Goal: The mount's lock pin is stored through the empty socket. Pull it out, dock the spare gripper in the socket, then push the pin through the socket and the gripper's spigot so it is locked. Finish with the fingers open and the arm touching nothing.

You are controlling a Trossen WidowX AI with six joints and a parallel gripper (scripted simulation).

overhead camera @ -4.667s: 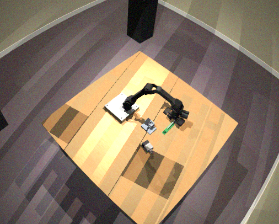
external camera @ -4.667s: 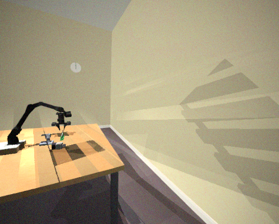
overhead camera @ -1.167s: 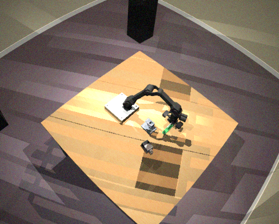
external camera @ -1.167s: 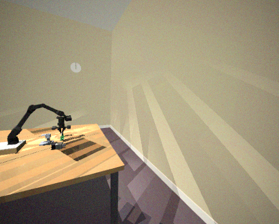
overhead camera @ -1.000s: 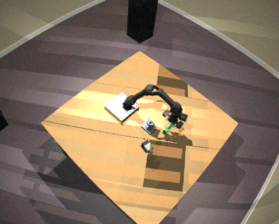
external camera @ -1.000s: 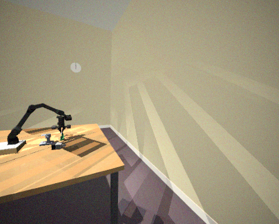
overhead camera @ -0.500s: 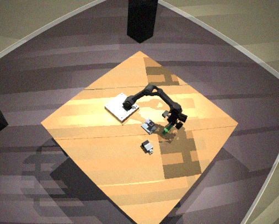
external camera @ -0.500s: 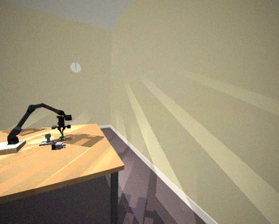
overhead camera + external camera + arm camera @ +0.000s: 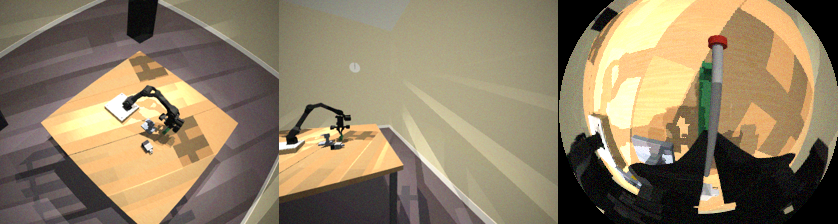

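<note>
Right now the green strip is 30 mm below my gripper tip and 20 mm to the left of it. Round my gripper tip: spare gripper 240 mm to the right, 30 mm below, 10 mm ahead; grey mount 120 mm behind, 100 mm to the right.
</note>
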